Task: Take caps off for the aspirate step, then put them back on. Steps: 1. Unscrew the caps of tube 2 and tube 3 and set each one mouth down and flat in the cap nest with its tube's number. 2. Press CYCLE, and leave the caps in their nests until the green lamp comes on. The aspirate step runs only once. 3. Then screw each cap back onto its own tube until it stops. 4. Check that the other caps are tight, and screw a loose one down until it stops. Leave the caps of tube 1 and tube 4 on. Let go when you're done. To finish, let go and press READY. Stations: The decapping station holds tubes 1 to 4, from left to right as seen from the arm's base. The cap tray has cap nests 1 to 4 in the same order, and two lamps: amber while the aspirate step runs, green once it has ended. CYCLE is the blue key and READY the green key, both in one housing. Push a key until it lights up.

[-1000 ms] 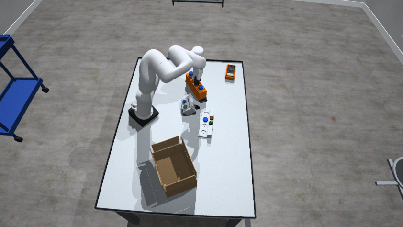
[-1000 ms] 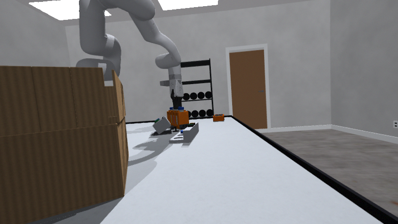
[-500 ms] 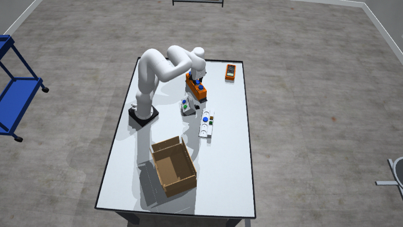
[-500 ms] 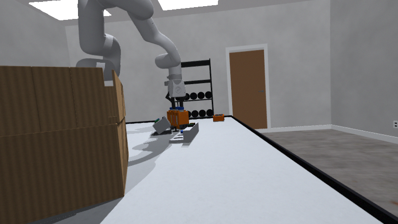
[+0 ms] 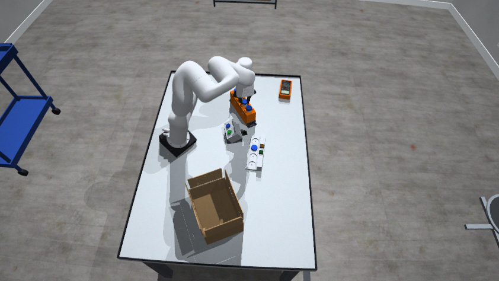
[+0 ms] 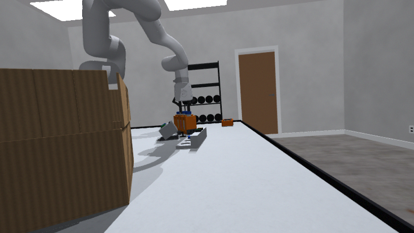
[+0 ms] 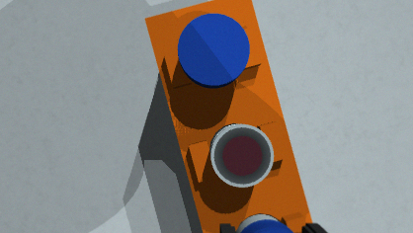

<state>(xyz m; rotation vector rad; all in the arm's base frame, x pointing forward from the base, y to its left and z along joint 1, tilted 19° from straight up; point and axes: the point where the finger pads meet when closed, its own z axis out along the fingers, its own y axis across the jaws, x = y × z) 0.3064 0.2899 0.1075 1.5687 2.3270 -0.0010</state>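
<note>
Now: hand 25 cm to the left of the blue cap, 12 cm above it and 9 cm short of it. Also, from my hand: green key 19 cm to the right, 6 cm below, 6 cm behind; then blue key 15 cm to the right, 8 cm behind, 6 cm below; then grey key housing 17 cm to the right, 8 cm below, 5 cm behind.
</note>
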